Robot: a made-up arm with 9 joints.
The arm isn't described. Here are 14 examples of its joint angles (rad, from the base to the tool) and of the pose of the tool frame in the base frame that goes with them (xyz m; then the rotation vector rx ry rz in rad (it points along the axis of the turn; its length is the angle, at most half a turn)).
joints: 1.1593 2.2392 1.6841 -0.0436 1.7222 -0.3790 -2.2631 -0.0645 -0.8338
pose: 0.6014 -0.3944 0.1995 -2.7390 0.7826 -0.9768
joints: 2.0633 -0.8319 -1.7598 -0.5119 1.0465 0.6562 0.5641 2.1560 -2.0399
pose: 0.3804 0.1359 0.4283 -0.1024 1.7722 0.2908
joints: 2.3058 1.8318 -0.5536 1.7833 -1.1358 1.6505 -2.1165 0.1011 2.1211
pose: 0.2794 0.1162 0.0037 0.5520 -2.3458 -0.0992
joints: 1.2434 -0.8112 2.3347 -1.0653 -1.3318 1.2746 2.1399 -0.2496 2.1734
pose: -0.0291 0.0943 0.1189 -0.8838 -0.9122 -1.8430
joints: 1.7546 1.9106 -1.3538 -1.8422 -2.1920 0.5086 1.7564 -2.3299 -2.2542
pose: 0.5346 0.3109 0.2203 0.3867 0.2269 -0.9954
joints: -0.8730 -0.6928 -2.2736 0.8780 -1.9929 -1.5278 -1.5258 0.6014 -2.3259
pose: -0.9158 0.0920 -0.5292 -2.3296 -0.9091 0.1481
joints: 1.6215 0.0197 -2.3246 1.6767 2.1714 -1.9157 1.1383 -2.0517 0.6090
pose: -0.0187 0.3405 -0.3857 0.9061 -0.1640 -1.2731
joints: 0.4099 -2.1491 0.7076 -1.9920 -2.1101 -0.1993 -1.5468 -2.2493 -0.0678
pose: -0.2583 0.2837 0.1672 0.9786 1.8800 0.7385
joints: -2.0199 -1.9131 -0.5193 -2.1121 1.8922 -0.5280 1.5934 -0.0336 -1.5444
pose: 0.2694 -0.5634 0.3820 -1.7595 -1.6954 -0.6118
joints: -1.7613 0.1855 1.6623 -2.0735 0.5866 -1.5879 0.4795 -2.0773 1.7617
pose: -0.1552 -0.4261 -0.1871 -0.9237 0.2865 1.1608
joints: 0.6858 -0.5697 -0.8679 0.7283 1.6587 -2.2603 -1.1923 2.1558 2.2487
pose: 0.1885 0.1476 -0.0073 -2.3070 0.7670 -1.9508
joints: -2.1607 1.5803 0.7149 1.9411 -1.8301 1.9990 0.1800 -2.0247 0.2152
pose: 0.1548 0.6823 -1.0367 -0.4586 1.1733 1.3299
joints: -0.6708 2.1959 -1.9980 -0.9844 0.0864 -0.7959 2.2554 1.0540 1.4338
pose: 0.8438 -0.2993 0.9564 -0.0958 -0.6347 0.4742
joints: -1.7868 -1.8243 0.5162 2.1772 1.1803 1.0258 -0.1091 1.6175 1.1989
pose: -0.7138 -0.4160 0.4195 0.2125 2.3477 -1.6598
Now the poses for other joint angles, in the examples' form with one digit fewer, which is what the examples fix.
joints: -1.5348 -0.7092 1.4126 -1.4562 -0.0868 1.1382 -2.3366 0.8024 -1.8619
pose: -0.172 -0.433 -0.093 -1.750 -0.569 -1.601
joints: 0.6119 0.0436 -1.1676 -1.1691 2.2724 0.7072 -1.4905 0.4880 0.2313
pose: 0.230 -0.287 0.072 -0.092 0.506 -0.191
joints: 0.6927 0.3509 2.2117 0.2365 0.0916 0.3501 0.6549 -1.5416 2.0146
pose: 0.105 -0.126 0.809 -0.519 0.883 0.997
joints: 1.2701 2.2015 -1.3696 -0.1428 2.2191 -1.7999 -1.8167 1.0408 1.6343
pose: -0.222 -0.349 0.400 -0.200 -0.889 -0.274
